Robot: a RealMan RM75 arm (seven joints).
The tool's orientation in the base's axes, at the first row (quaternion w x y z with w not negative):
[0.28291, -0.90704, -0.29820, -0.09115]
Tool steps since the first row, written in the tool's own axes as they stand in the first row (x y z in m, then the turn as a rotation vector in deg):
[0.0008, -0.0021, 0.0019, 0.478, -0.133, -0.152]
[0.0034, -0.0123, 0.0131, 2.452, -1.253, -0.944]
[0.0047, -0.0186, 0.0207, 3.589, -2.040, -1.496]
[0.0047, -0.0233, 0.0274, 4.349, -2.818, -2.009]
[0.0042, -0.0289, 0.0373, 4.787, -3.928, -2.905]
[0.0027, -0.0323, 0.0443, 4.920, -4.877, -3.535]
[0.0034, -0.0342, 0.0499, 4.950, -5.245, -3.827]
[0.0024, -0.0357, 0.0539, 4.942, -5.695, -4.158]
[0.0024, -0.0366, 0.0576, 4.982, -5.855, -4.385]
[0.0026, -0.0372, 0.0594, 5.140, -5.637, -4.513]
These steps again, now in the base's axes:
[-0.0006, 0.0029, -0.0003, 0.307, 0.236, 0.346]
[-0.0046, 0.0172, -0.0040, 1.236, 1.494, 2.171]
[-0.0073, 0.0264, -0.0069, 1.687, 2.258, 3.367]
[-0.0101, 0.0333, -0.0103, 1.840, 2.854, 4.400]
[-0.0139, 0.0424, -0.0160, 1.538, 3.294, 5.793]
[-0.0171, 0.0479, -0.0207, 1.085, 3.630, 6.792]
[-0.0177, 0.0526, -0.0243, 0.892, 3.723, 7.211]
[-0.0194, 0.0554, -0.0272, 0.620, 3.829, 7.688]
[-0.0199, 0.0581, -0.0298, 0.559, 3.826, 7.961]
[-0.0201, 0.0596, -0.0310, 0.816, 3.686, 8.019]

